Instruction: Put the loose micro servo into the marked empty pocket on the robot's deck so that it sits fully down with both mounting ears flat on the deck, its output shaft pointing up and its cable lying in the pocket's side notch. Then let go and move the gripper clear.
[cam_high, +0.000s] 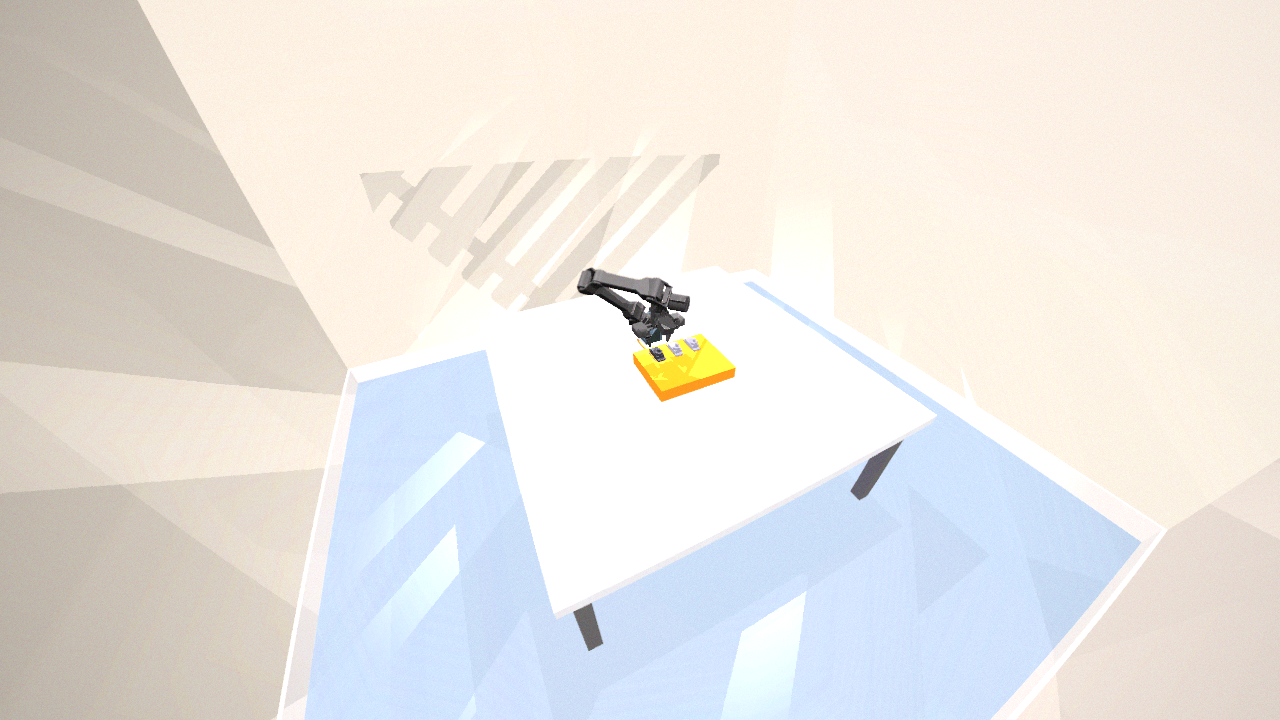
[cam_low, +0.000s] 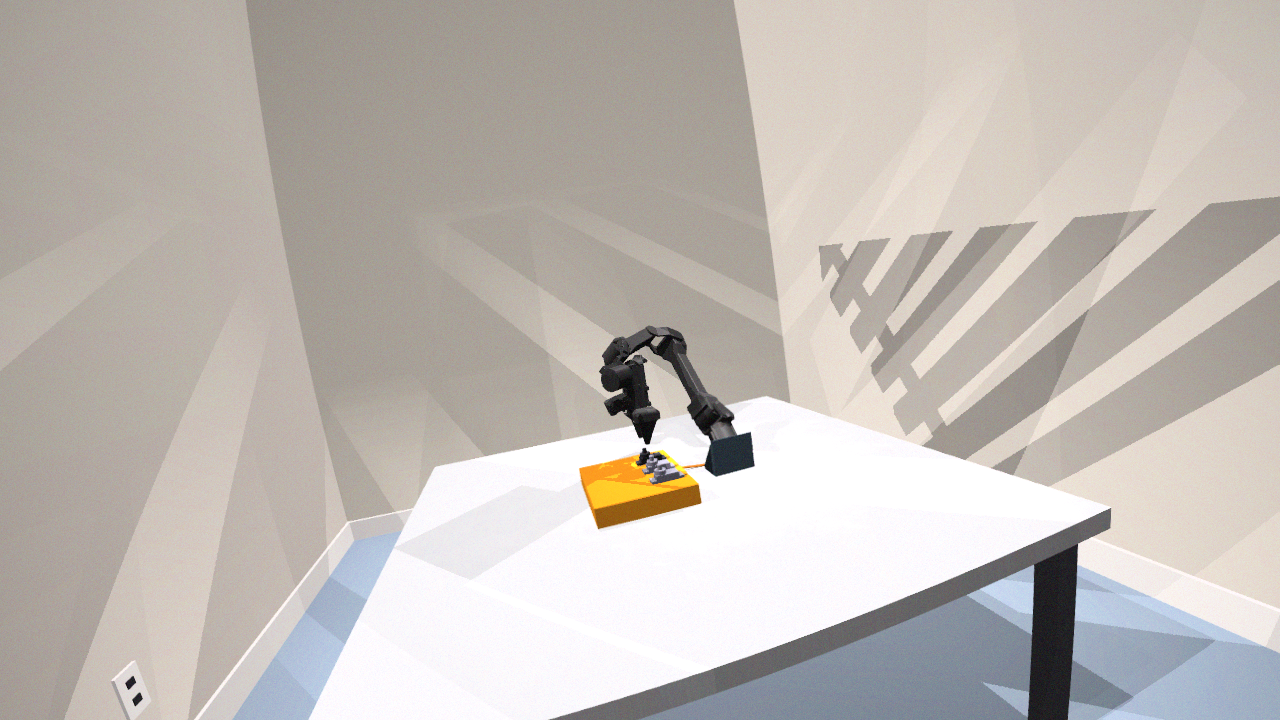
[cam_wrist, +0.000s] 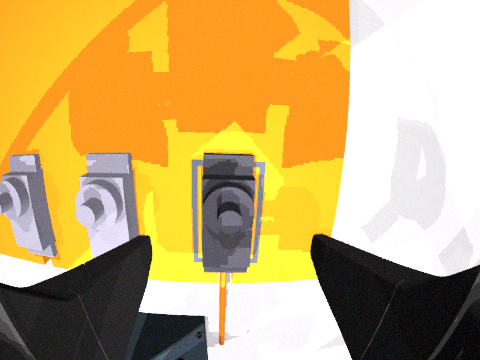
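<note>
My gripper tip is 10 cm short of the orange deck, 8 cm above it and 7 cm to the right of it.
</note>
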